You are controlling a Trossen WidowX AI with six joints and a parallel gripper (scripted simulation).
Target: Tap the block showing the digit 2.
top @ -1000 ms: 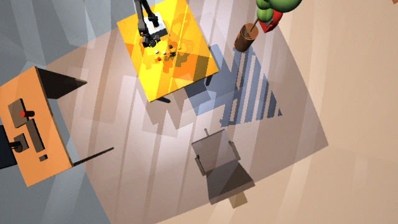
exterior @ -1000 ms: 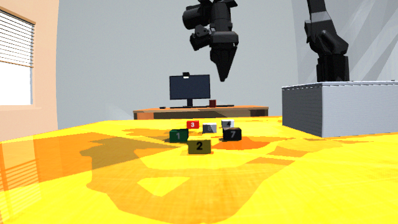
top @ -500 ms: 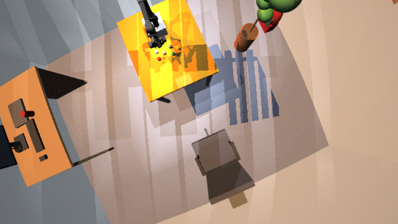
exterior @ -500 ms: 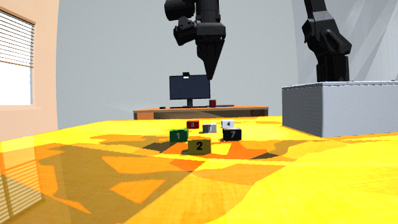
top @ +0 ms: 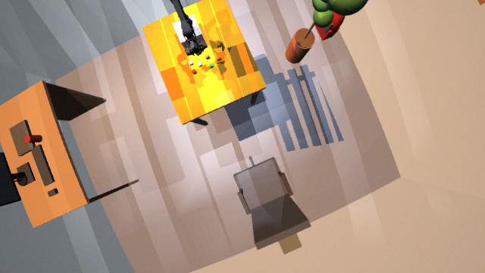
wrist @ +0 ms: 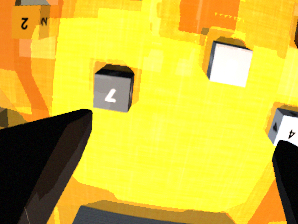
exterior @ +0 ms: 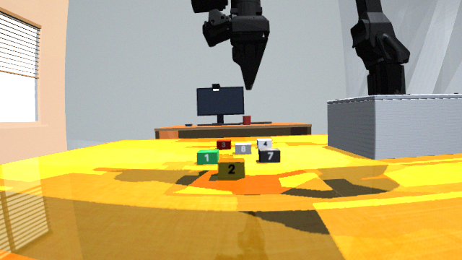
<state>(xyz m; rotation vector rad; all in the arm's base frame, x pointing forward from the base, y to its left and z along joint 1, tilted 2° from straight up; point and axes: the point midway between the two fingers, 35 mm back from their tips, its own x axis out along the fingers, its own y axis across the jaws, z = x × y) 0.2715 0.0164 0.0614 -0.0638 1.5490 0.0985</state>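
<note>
The yellow block lies 20 mm ahead of my gripper tip, 150 mm to the left of it and 110 mm below it. Round my gripper tip: black block (30 mm behind, 50 mm to the left, 110 mm below); green block (60 mm ahead, 70 mm to the left, 110 mm below); grey block (20 mm ahead, 40 mm to the right, 110 mm below).
</note>
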